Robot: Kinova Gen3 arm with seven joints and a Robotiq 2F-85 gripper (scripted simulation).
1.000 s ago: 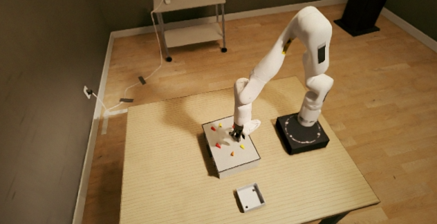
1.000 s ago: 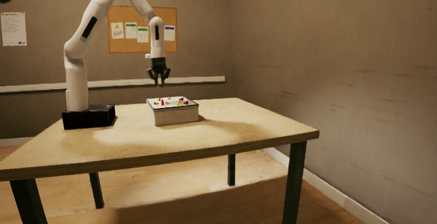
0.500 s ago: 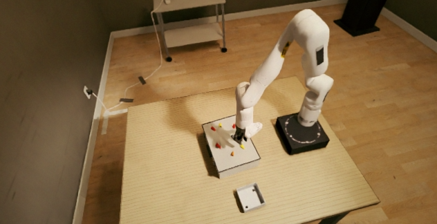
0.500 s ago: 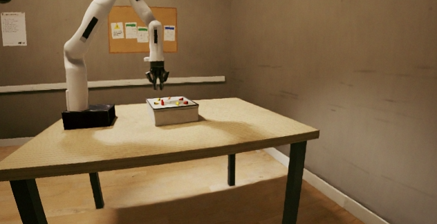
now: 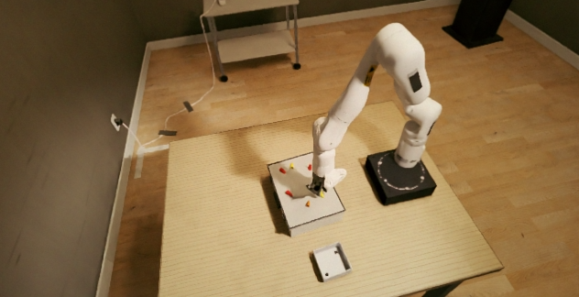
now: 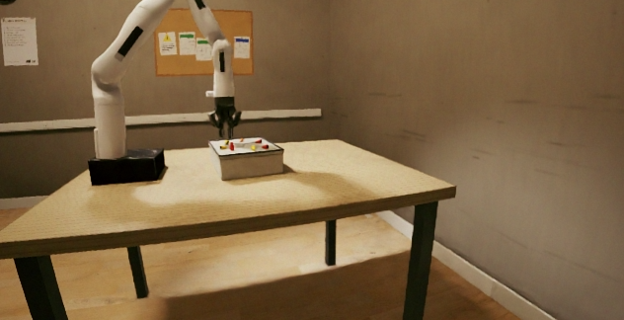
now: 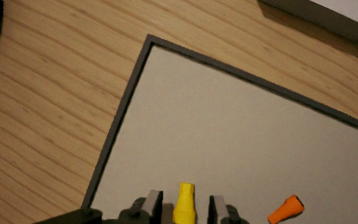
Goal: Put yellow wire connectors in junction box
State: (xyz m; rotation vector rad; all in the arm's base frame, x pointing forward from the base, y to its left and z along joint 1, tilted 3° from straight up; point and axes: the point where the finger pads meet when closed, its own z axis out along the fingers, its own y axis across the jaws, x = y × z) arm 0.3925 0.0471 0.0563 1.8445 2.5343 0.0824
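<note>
The orange connector is 6 cm ahead of my hand, 3 cm below it and 2 cm to the left of it. Round my hand: grey tool case: 6 cm to the right, 6 cm below, 5 cm ahead.
</note>
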